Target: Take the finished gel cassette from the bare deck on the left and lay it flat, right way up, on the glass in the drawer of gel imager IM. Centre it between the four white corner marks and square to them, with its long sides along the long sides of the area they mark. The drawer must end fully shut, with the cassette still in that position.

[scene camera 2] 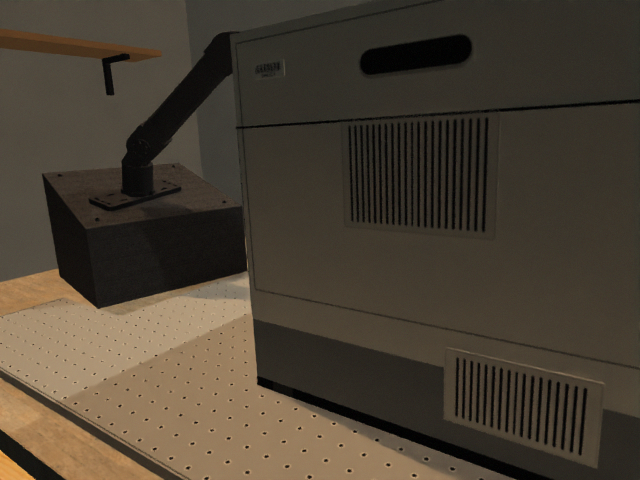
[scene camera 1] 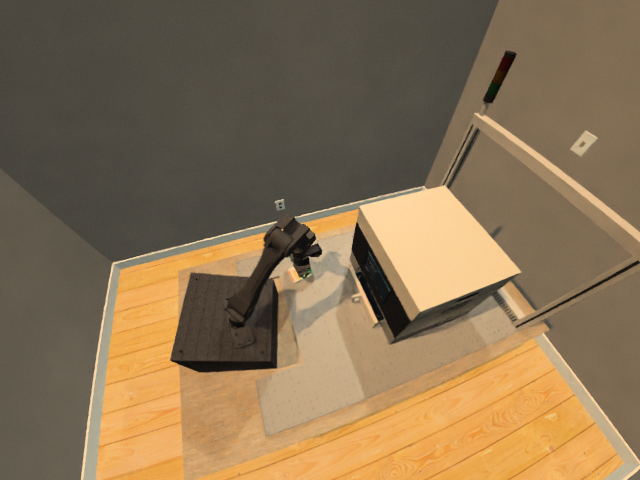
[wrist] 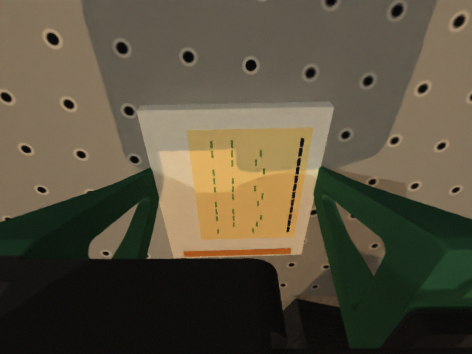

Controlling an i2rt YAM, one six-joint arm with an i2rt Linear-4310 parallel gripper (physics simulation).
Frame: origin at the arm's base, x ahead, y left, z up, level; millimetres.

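Seen in the pictures: gripper, fingertip midpoint: (scene camera 1: 301, 271) (wrist: 236, 177); arm's base, origin of the base link: (scene camera 2: 138, 195) (scene camera 1: 237, 320).
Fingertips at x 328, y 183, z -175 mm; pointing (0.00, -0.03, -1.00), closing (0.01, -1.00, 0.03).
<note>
Offsets run from my fingertips to a thing's middle. "*": to the spot under its first point. Level surfaces: height alone.
My gripper (scene camera 1: 305, 271) (wrist: 236, 177) is shut on the gel cassette @(dx -12, dy +0, dz +2 mm) (scene camera 1: 296, 275) (wrist: 250, 185), with a green finger at each long side. The cassette is a white plate with a yellow gel window facing up, green bands, a black dashed line and an orange strip at the end nearest the gripper body. It hangs above the perforated deck @(dz -3 mm) (scene camera 1: 315, 372) (scene camera 2: 155, 361) (wrist: 30, 65), left of the gel imager (scene camera 1: 439, 248) (scene camera 2: 310, 258). The imager's drawer @(* dx +180, dy -275, dz +82 mm) (scene camera 1: 363, 296) stands partly open towards the arm. Its glass and corner marks cannot be made out. The gripper is hidden in scene camera 2.
The arm stands on a dark pedestal (scene camera 1: 206, 320) (scene camera 2: 170, 258) at the left. The imager's tall body rises behind the drawer, and a small handle @(* dx +164, dy -254, dz +32 mm) (scene camera 1: 356, 298) sticks out from the drawer front. A pale frame (scene camera 1: 553, 178) and a light tower @(dx +876, dy +30, dz +760 mm) (scene camera 1: 498, 77) stand beyond the imager.
</note>
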